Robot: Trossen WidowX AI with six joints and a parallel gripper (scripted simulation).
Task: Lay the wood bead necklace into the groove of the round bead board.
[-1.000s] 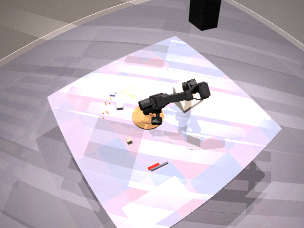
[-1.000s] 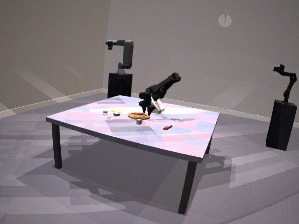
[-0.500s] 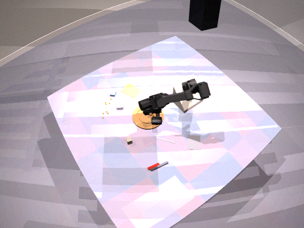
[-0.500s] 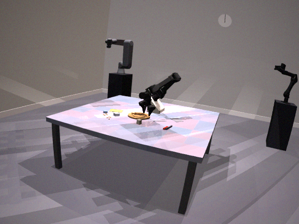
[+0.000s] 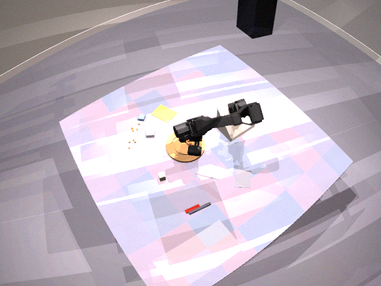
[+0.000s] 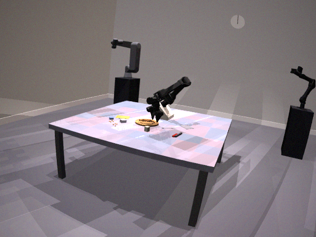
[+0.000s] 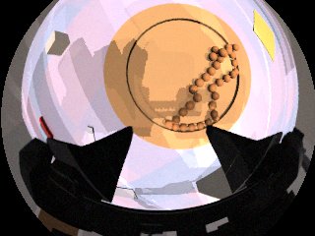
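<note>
Now: gripper tip 30 mm short of the round bead board, 50 mm to the left of it and 10 mm above it. From my gripper tip the other things lie so: cream cube 220 mm ahead, 60 mm to the left, 10 mm below; white block 160 mm ahead, 210 mm to the right, 10 mm below; thin rod 20 mm ahead, 150 mm to the left, 20 mm below.
</note>
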